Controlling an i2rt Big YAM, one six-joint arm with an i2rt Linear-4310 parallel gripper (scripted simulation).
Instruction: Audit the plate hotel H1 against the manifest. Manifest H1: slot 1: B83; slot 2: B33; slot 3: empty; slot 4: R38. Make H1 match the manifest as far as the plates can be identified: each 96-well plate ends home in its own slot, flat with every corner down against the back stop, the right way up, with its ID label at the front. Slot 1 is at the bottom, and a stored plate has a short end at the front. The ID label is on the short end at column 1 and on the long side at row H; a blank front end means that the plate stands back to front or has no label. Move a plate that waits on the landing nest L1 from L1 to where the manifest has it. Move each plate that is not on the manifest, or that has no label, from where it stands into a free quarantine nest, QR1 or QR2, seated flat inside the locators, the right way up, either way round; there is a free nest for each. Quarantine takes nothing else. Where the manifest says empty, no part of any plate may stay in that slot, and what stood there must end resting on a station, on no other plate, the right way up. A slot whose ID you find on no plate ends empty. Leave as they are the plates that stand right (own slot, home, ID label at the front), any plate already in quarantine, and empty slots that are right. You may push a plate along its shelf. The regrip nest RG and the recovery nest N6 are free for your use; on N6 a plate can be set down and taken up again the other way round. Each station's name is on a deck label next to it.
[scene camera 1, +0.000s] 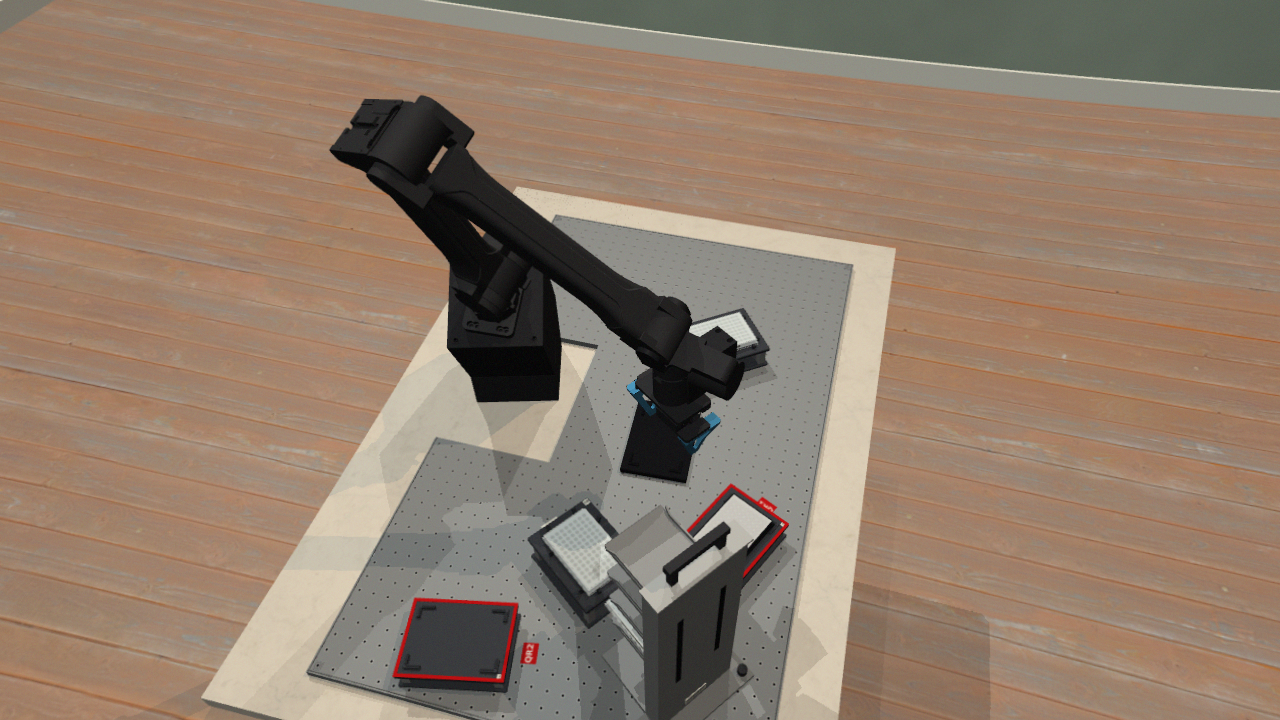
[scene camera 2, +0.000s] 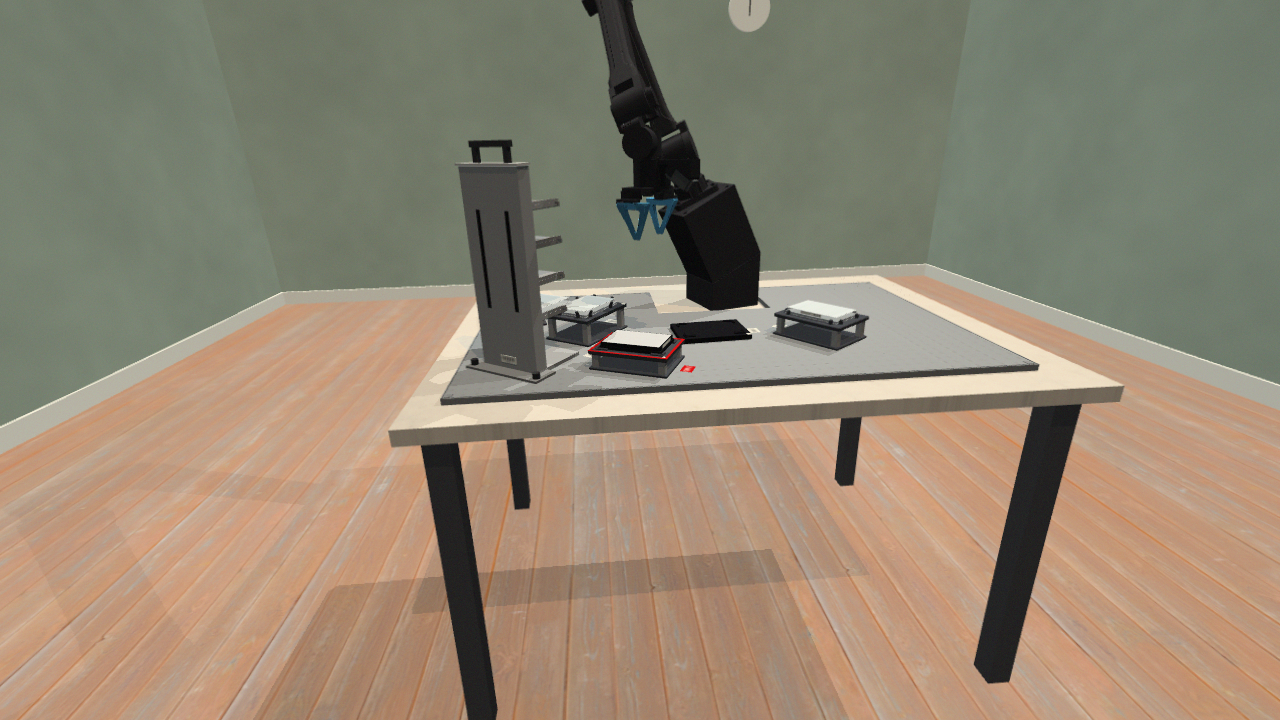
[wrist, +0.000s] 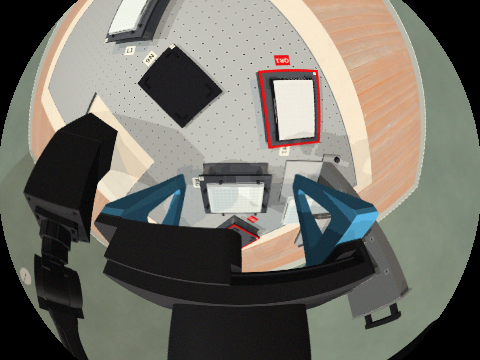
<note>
In view: my gripper (scene camera 1: 673, 432), a plate hotel H1 (wrist: 381, 290), a black recovery nest N6 (wrist: 177, 85), a regrip nest RG (scene camera 1: 587, 603), a red-edged quarantine nest QR1 (scene camera 1: 767, 538) and a hotel shelf (scene camera 1: 646, 546).
My gripper is seen too in scene camera 2 (scene camera 2: 648, 237) and in the wrist view (wrist: 239, 180). The regrip nest RG also shows in the wrist view (wrist: 226, 178). The red-edged quarantine nest QR1 also shows in the wrist view (wrist: 268, 96).
</note>
